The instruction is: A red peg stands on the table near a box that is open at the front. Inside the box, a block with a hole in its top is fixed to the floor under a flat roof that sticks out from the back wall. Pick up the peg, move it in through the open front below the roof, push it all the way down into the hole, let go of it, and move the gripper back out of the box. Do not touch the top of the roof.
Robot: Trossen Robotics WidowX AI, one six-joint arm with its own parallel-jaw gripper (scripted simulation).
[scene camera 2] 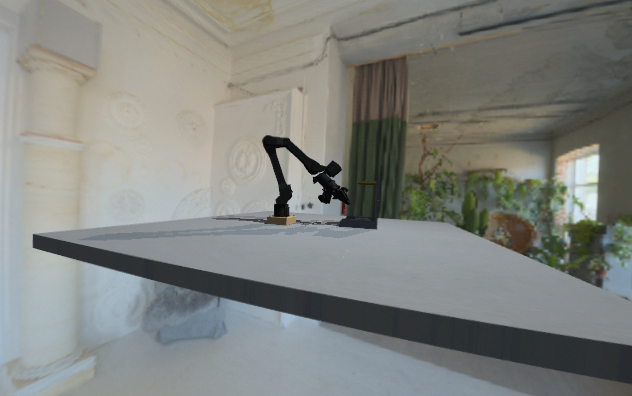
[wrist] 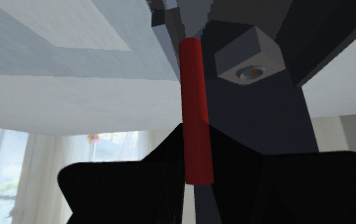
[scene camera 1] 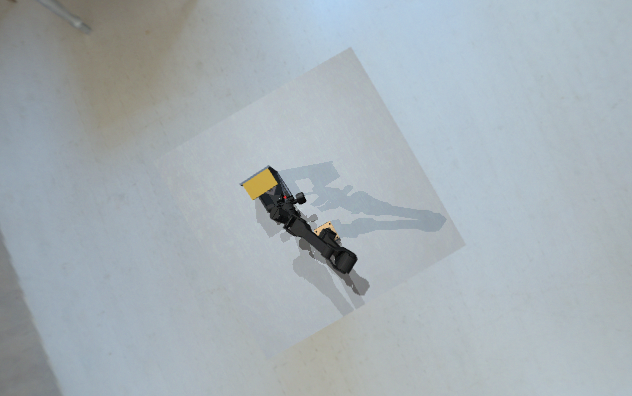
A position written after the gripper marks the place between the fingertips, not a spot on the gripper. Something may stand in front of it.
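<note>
Gripper [wrist: 192,128] holding red peg [wrist: 198,162].
</note>
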